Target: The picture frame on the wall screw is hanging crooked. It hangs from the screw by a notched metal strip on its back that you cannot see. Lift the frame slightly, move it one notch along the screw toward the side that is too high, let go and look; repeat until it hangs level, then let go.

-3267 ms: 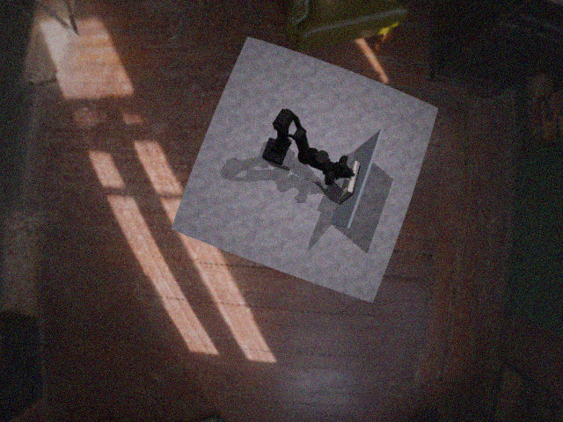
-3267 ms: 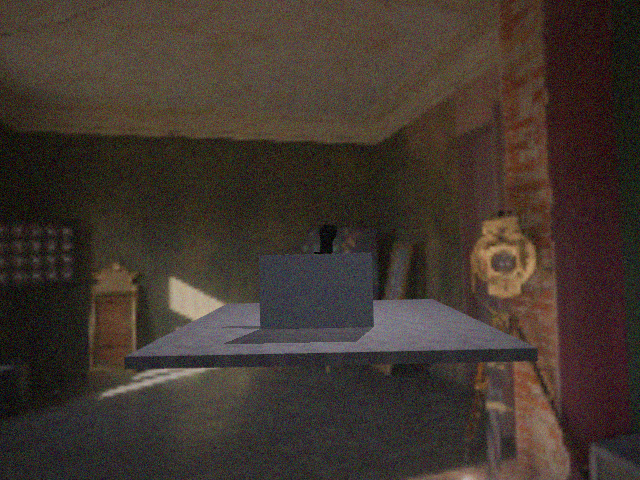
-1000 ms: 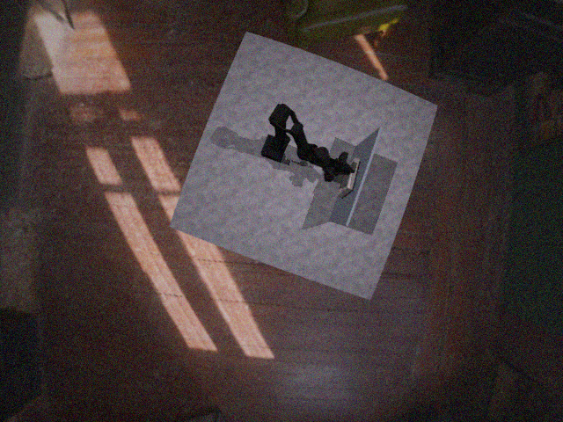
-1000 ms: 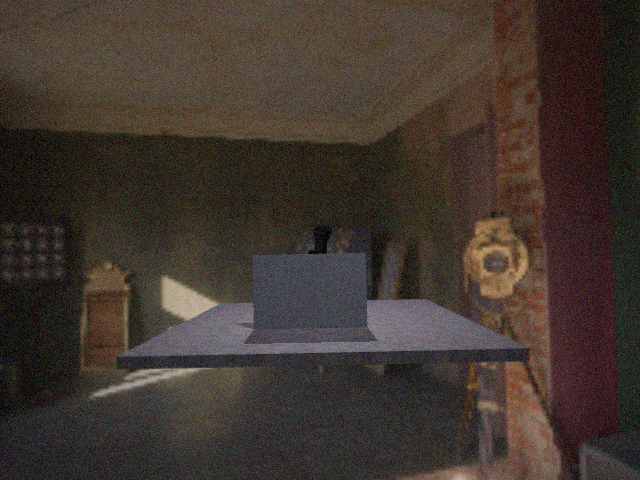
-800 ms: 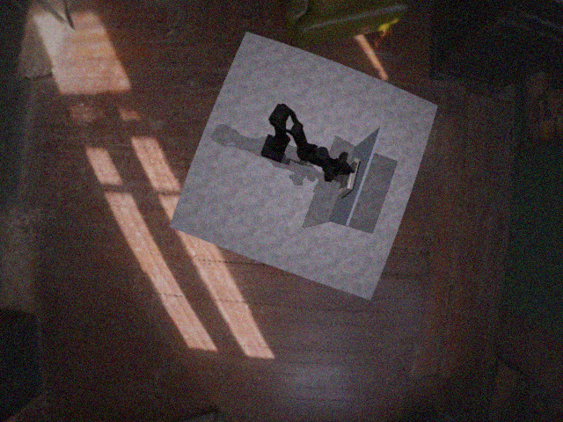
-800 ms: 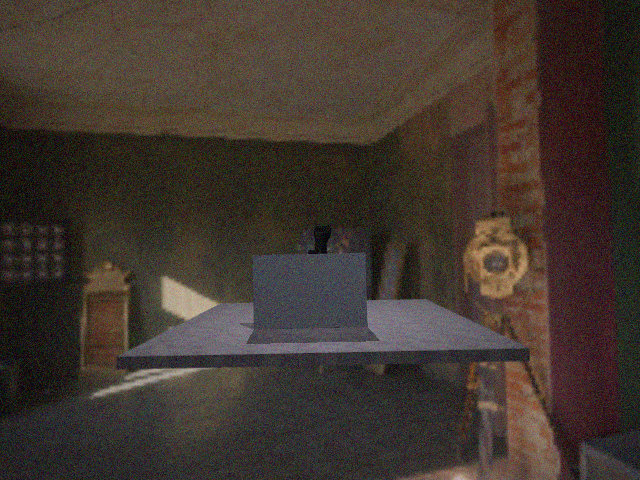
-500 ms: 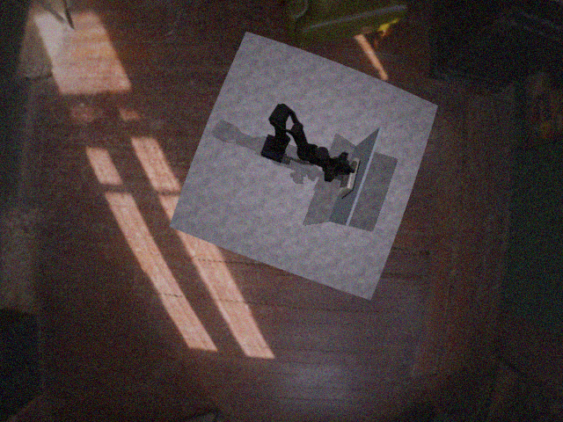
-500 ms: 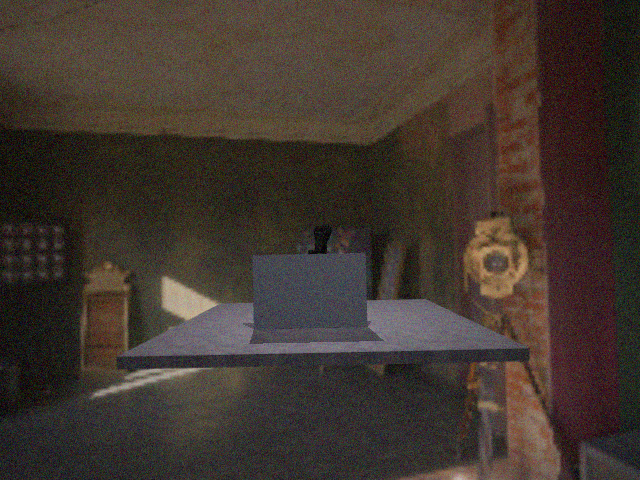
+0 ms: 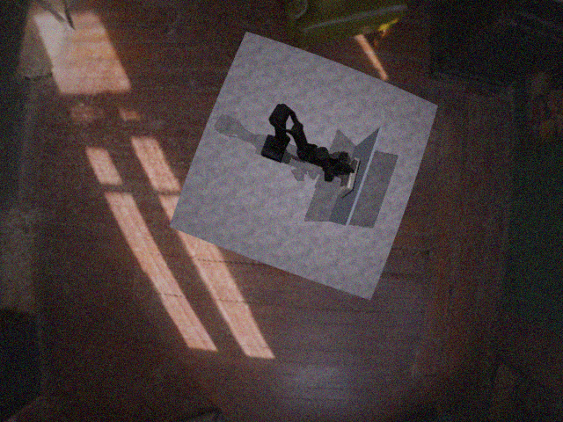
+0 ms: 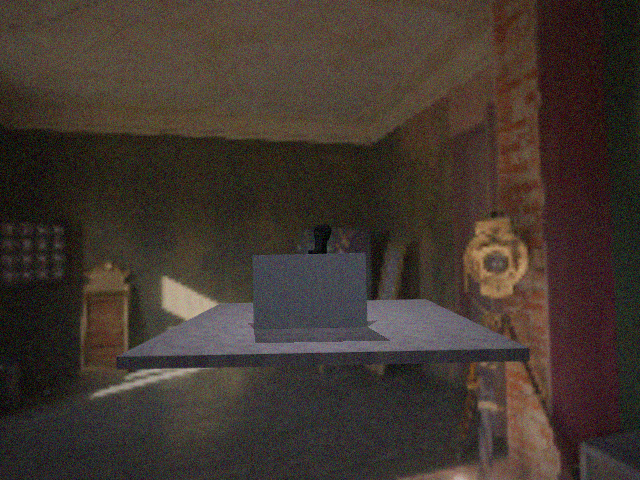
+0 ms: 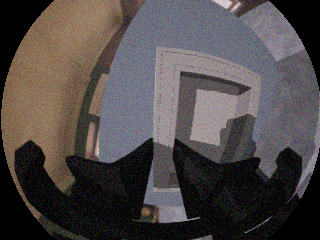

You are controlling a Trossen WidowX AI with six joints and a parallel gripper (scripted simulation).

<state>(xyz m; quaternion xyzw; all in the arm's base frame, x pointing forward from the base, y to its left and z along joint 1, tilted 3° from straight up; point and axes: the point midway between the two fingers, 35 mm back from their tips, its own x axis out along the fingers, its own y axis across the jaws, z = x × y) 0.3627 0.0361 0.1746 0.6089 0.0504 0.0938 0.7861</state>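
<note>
My gripper tip is now 50 mm above the picture frame, 20 mm to the left of it and 10 mm short of it. From my gripper tip the other things lie so: wall panel: 70 mm below, 20 mm ahead, 10 mm to the right.
</note>
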